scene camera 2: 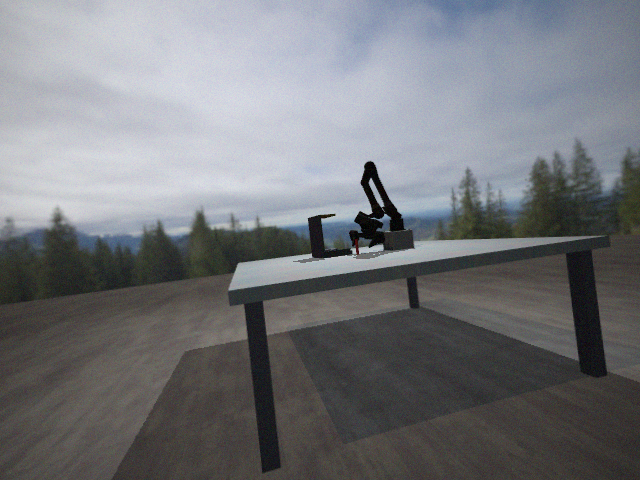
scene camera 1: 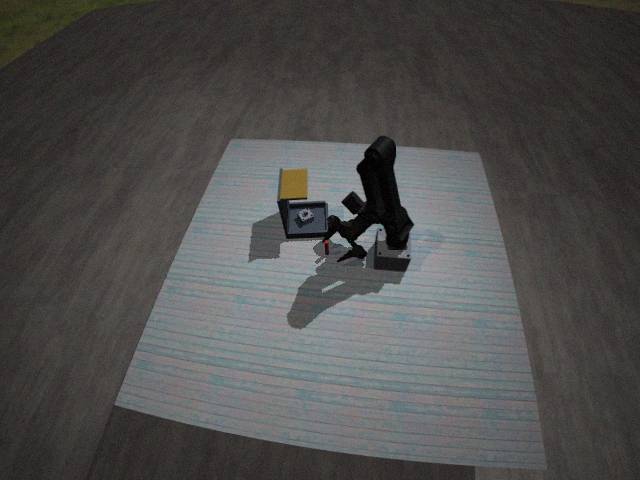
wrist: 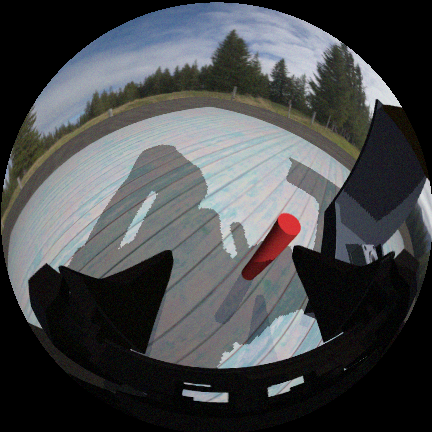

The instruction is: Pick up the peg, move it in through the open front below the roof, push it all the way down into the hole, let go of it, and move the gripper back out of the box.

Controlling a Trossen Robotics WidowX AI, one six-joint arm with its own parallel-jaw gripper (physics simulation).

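Seen in the pictures: gripper, between the fingertips: (scene camera 2: pixel 360 246) (scene camera 1: pixel 329 252) (wrist: pixel 234 255); arm's base, origin of its link: (scene camera 2: pixel 397 230) (scene camera 1: pixel 396 241).
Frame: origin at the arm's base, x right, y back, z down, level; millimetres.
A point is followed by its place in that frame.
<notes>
The red peg (scene camera 1: pixel 326 248) @(y -245, x 8, z 52 mm) (scene camera 2: pixel 357 246) @(y -245, x 7, z 57 mm) (wrist: pixel 275 245) @(y -237, x 14, z 31 mm) stands upright on the table, outside the box. My gripper (scene camera 1: pixel 331 251) @(y -233, x -4, z 59 mm) (scene camera 2: pixel 362 245) @(y -233, x -4, z 59 mm) (wrist: pixel 234 255) @(y -233, x -4, z 59 mm) is open and empty, low over the table beside the peg. In the wrist view the peg shows in the gap between the fingertips, nearer the right finger, with its top leaning away in the picture. The box has a yellow roof (scene camera 1: pixel 294 183) @(y -352, x 164, z -125 mm) (scene camera 2: pixel 326 215) @(y -358, x 96, z -120 mm) and a dark tall wall (scene camera 2: pixel 316 237) @(y -408, x 148, z -12 mm) (wrist: pixel 380 175) @(y -397, x 129, z -22 mm). A light block with the hole (scene camera 1: pixel 305 214) @(y -332, x 180, z 68 mm) sits on the box floor; it is partly hidden behind the right finger in the wrist view.
The box's low rim (scene camera 1: pixel 306 236) @(y -325, x 85, z 86 mm) is close to the peg and one finger. The arm's grey base (scene camera 1: pixel 391 260) @(y -21, x -61, z 25 mm) (scene camera 2: pixel 398 239) @(y -42, x -58, z 46 mm) stands to the right on the striped table top (scene camera 1: pixel 330 372) @(y -231, x -413, z 98 mm) (scene camera 2: pixel 465 253) @(y -151, x -577, z 99 mm). Shadows of the arm and box fall across the table.
</notes>
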